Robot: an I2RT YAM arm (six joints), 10 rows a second.
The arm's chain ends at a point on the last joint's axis. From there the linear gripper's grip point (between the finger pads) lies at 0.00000 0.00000 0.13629 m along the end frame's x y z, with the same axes.
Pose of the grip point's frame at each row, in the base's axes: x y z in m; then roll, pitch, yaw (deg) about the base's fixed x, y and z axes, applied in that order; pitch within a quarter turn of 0, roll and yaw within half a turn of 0:
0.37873, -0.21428, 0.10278, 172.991, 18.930, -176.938
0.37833, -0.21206, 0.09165, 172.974, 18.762, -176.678
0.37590, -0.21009, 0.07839, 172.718, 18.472, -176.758
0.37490, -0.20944, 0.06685, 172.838, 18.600, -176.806
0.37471, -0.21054, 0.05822, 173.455, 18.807, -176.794
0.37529, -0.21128, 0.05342, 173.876, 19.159, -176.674
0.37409, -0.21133, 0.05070, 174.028, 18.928, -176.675
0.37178, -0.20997, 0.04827, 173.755, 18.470, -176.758
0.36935, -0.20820, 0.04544, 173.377, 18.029, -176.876
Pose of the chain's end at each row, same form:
0.33580, -0.23323, 0.23074, 172.991, 18.930, -176.938
0.33586, -0.23122, 0.21973, 172.974, 18.762, -176.678
0.33411, -0.22976, 0.20662, 172.718, 18.472, -176.758
0.33278, -0.22881, 0.19501, 172.838, 18.600, -176.806
0.33200, -0.22849, 0.18639, 173.455, 18.807, -176.794
0.33173, -0.22838, 0.18143, 173.876, 19.159, -176.674
0.33102, -0.22804, 0.17892, 174.028, 18.928, -176.675
0.32977, -0.22720, 0.17677, 173.755, 18.470, -176.758
0.32837, -0.22618, 0.17417, 173.377, 18.029, -176.876

